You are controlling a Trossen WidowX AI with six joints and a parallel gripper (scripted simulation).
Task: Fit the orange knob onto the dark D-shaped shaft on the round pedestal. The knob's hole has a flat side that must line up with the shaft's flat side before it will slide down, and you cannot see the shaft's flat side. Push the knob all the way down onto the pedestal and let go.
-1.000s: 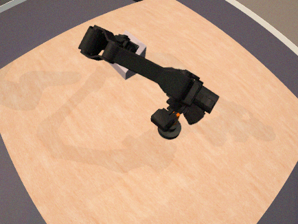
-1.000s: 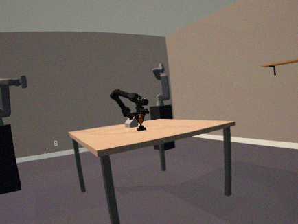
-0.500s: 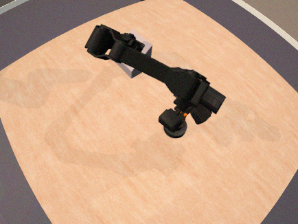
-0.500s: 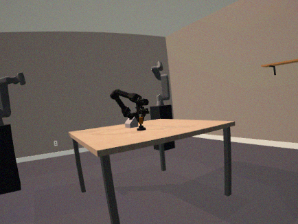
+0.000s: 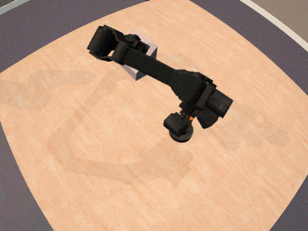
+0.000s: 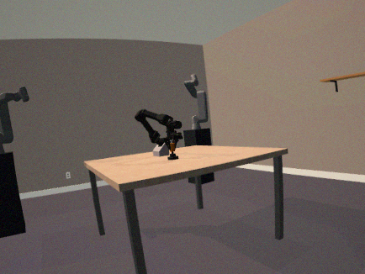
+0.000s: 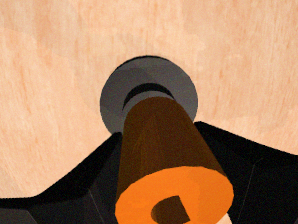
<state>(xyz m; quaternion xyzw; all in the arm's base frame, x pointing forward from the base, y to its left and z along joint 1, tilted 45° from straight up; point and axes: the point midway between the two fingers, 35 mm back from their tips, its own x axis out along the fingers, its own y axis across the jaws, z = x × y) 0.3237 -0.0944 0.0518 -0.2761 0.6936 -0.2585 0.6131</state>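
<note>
The round pedestal is 1 cm behind my gripper tip and 4 cm below it. Also, from my gripper tip: orange knob: 2 cm above.
</note>
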